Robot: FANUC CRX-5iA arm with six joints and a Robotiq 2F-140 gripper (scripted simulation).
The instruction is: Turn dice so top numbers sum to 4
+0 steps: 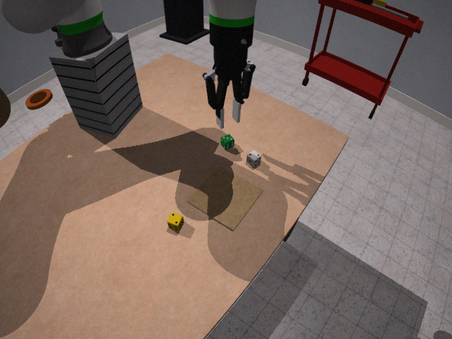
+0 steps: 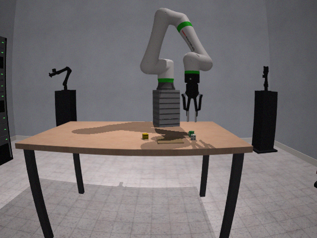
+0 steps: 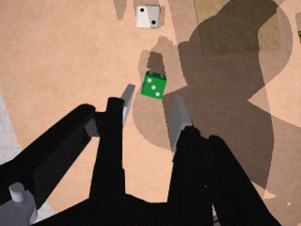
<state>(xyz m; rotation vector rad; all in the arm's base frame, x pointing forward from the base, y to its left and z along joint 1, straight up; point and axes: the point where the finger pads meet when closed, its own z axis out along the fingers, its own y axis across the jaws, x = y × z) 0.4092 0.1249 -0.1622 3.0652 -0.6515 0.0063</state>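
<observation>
The green die lies 11 cm below my hand. From my hand the other things lie so: white die 11 cm below, 10 cm ahead, 1 cm to the right; then yellow die 28 cm to the right, 11 cm below, 5 cm ahead; then tan mat 15 cm to the right, 12 cm below, 10 cm ahead.
</observation>
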